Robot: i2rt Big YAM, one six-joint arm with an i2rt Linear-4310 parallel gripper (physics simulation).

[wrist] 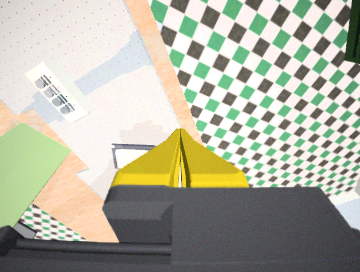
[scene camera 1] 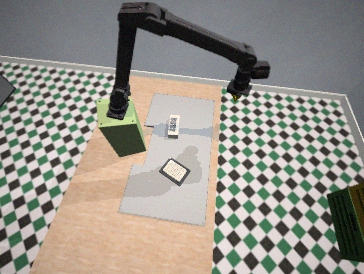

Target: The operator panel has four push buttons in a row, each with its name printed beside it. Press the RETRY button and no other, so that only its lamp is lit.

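Where they show: gripper, fingertip midpoint: (wrist: 180, 135) (scene camera 1: 235, 100); arm's base at its link origin: (scene camera 1: 118, 110).
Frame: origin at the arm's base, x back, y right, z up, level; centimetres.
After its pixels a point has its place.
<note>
The operator panel (scene camera 1: 173, 126) {x -26.6, y -12.1, z -28.3 cm} (wrist: 58, 91) {x -28.5, y -14.7, z -28.5 cm} is a small white box on the grey perforated board. Its four grey round buttons stand in a row, with dark print beside them; the names are too small to read, so I cannot tell which is RETRY. No lit lamp can be made out. My gripper (scene camera 1: 235, 98) {x -60.7, y -9.6, z 6.8 cm} (wrist: 180, 135) {x -60.7, y -9.6, z 6.8 cm} has yellow fingers, shut together with nothing between them. It hangs high, beyond the table's right edge in the scene view, well apart from the panel.
The grey board (scene camera 1: 165, 205) {x -30.7, y 39.0, z -33.8 cm} (wrist: 107, 15) {x -49.7, y -25.2, z -33.8 cm} lies on the wooden table (scene camera 1: 90, 235) {x 7.1, y 59.9, z -35.1 cm}. A dark-framed tray (scene camera 1: 175, 171) (wrist: 131, 146) lies on the board. The arm stands on a green block (scene camera 1: 122, 137) {x -2.1, y 9.8, z -11.8 cm} (wrist: 30, 165) {x -8.6, y -0.4, z -21.3 cm}. A dark green crate (scene camera 1: 345, 225) is at the far right.
</note>
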